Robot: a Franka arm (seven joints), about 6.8 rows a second.
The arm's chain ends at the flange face. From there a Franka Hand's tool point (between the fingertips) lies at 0.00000 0.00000 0.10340 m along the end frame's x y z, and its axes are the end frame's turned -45 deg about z.
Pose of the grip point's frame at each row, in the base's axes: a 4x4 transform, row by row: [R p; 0 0 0 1], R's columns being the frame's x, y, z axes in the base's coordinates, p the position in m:
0.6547 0.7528 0.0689 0.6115; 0.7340 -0.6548 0.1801 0.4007; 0.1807 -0.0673 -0.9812 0.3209; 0 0 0 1
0.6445 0.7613 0.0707 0.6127; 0.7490 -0.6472 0.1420 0.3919; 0.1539 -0.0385 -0.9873 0.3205; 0 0 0 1
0.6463 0.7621 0.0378 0.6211; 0.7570 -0.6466 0.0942 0.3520; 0.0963 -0.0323 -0.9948 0.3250; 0 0 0 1
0.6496 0.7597 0.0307 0.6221; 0.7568 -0.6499 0.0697 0.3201; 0.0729 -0.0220 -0.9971 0.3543; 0 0 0 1
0.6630 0.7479 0.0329 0.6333; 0.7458 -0.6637 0.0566 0.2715; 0.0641 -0.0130 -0.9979 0.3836; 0 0 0 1
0.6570 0.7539 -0.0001 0.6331; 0.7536 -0.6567 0.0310 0.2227; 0.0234 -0.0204 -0.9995 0.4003; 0 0 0 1
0.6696 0.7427 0.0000 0.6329; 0.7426 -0.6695 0.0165 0.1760; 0.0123 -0.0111 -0.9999 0.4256; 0 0 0 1
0.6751 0.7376 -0.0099 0.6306; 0.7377 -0.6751 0.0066 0.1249; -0.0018 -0.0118 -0.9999 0.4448; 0 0 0 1
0.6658 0.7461 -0.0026 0.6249; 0.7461 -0.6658 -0.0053 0.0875; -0.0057 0.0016 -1.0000 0.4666; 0 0 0 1
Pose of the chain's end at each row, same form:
0.9953 0.0694 0.0689 0.6044; 0.0560 -0.9820 0.1801 0.3821; 0.0802 -0.1754 -0.9812 0.4224; 0 0 0 1
0.9941 0.0826 0.0707 0.6054; 0.0720 -0.9873 0.1420 0.3772; 0.0816 -0.1360 -0.9873 0.4226; 0 0 0 1
0.9959 0.0819 0.0378 0.6172; 0.0781 -0.9925 0.0942 0.3423; 0.0453 -0.0909 -0.9948 0.4279; 0 0 0 1
0.9965 0.0779 0.0307 0.6189; 0.0756 -0.9947 0.0697 0.3129; 0.0360 -0.0671 -0.9971 0.4574; 0 0 0 1
0.9977 0.0600 0.0329 0.6299; 0.0581 -0.9967 0.0566 0.2656; 0.0361 -0.0545 -0.9979 0.4868; 0 0 0 1
0.9977 0.0685 -0.0001 0.6331; 0.0685 -0.9972 0.0310 0.2195; 0.0021 -0.0310 -0.9995 0.5036; 0 0 0 1
0.9986 0.0517 0.0000 0.6329; 0.0517 -0.9985 0.0165 0.1743; 0.0008 -0.0165 -0.9999 0.5290; 0 0 0 1
0.9989 0.0442 -0.0099 0.6316; 0.0443 -0.9990 0.0066 0.1242; -0.0096 -0.0071 -0.9999 0.5482; 0 0 0 1
0.9984 0.0568 -0.0026 0.6252; 0.0568 -0.9984 -0.0053 0.0880; -0.0029 0.0052 -1.0000 0.5700; 0 0 0 1

